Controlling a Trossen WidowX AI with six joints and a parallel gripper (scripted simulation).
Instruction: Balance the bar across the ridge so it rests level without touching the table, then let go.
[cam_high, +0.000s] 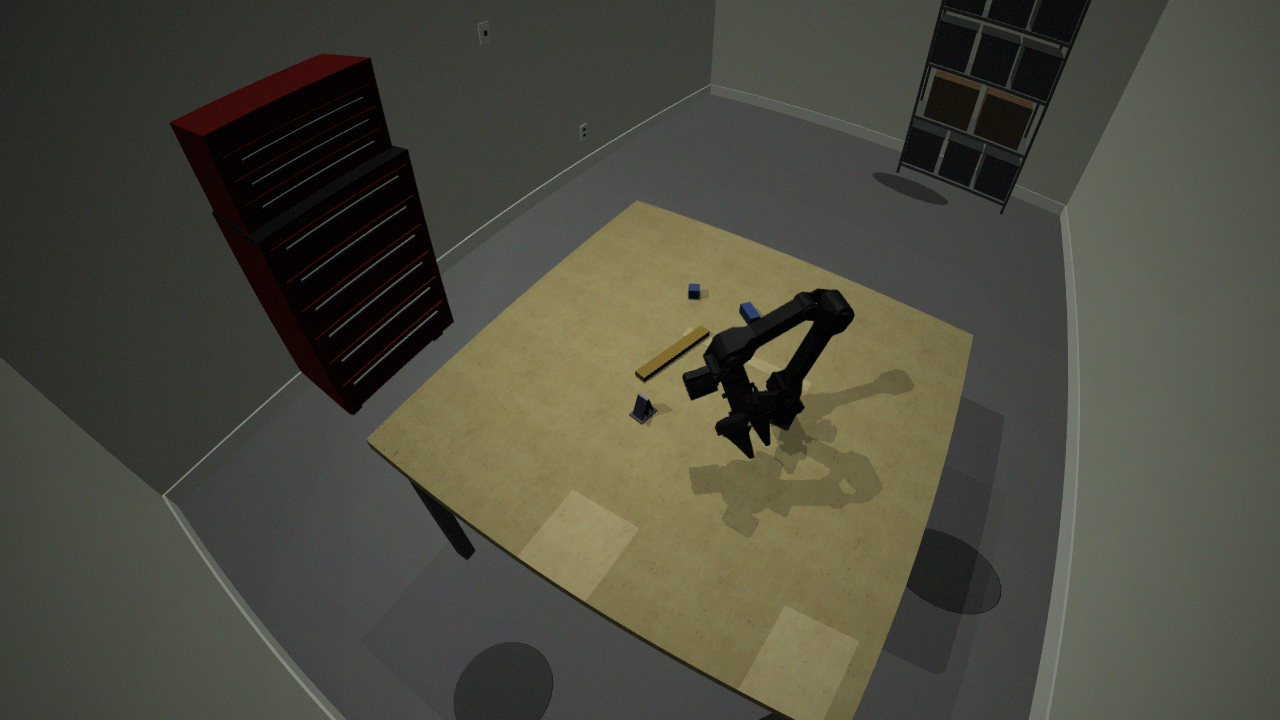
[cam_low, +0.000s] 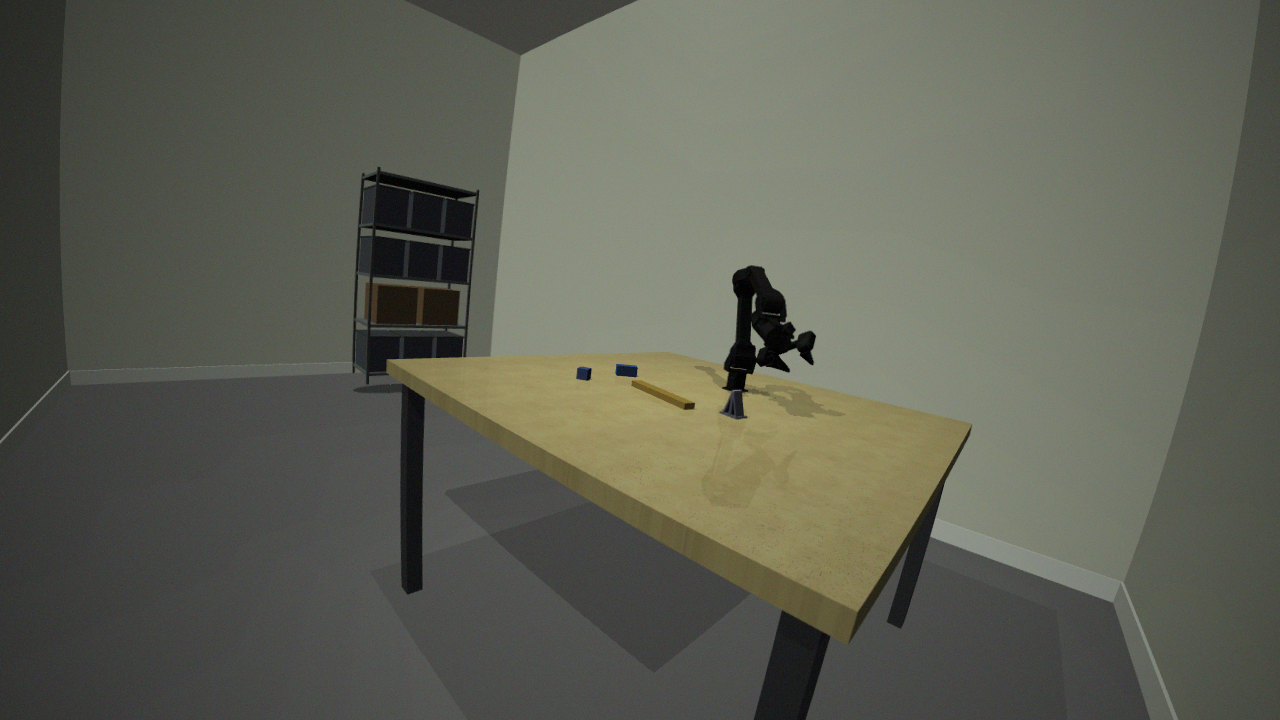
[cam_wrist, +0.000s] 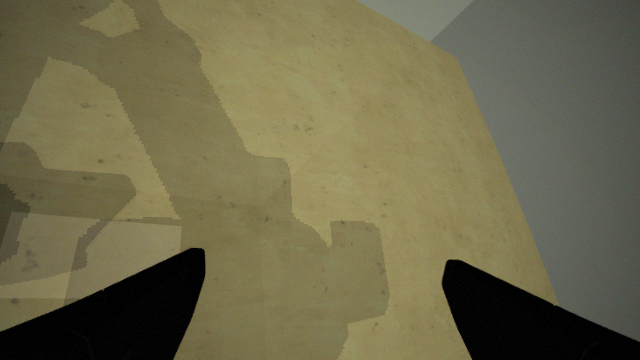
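Now: the long wooden bar 35 cm ahead of my gripper tip, 24 cm to the right of it and 11 cm below it.
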